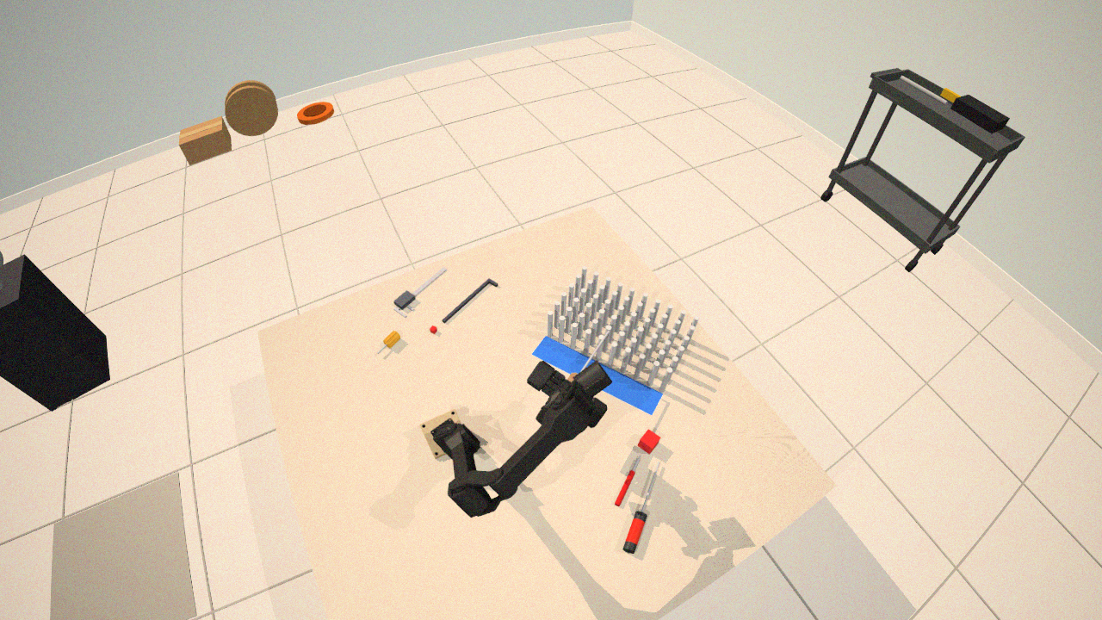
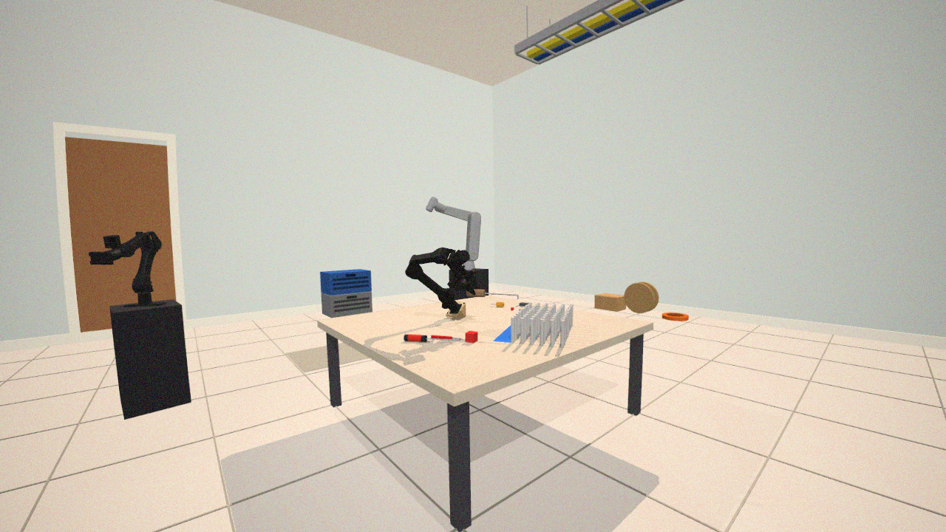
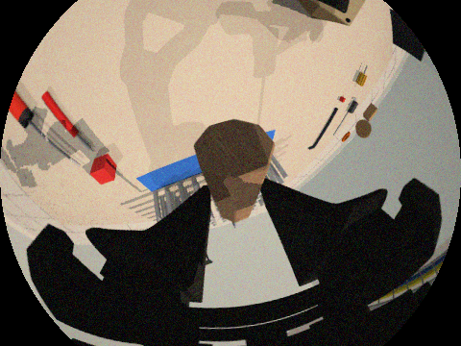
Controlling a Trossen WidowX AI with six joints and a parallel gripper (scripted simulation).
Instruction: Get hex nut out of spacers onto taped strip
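Now: the blue taped strip 17 cm ahead of my gripper tip, 7 cm to the left of it and 18 cm below it. Round my gripper tip: thin red tool: 4 cm ahead, 22 cm to the right, 17 cm below; hex nut: 33 cm ahead, 13 cm to the left, 18 cm below; wooden-handled tool: 10 cm ahead, 4 cm to the left, 1 cm below.
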